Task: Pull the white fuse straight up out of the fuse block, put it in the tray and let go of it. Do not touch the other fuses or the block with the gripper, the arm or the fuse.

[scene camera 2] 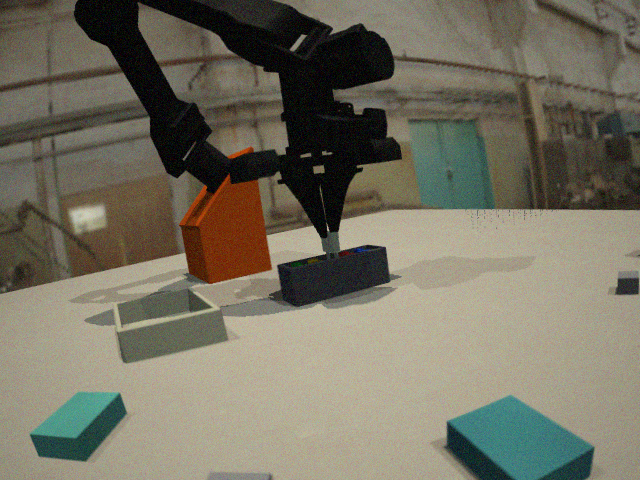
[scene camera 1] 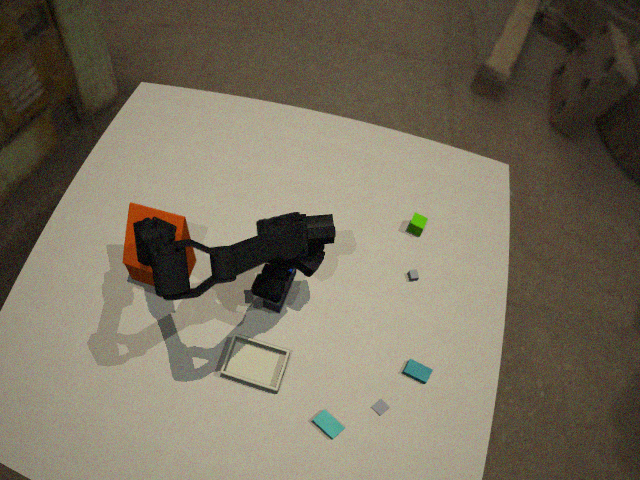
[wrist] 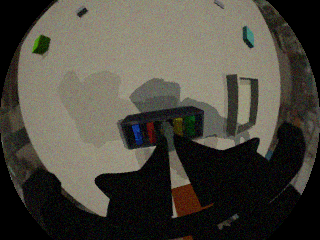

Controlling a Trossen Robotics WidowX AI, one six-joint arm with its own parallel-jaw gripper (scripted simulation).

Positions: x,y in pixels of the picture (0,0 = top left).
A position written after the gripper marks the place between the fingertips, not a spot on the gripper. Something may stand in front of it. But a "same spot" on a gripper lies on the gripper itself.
gripper: scene camera 2; scene camera 1; wrist 169,139
same spot on gripper: (scene camera 2: 299,177) = (scene camera 1: 287,280)
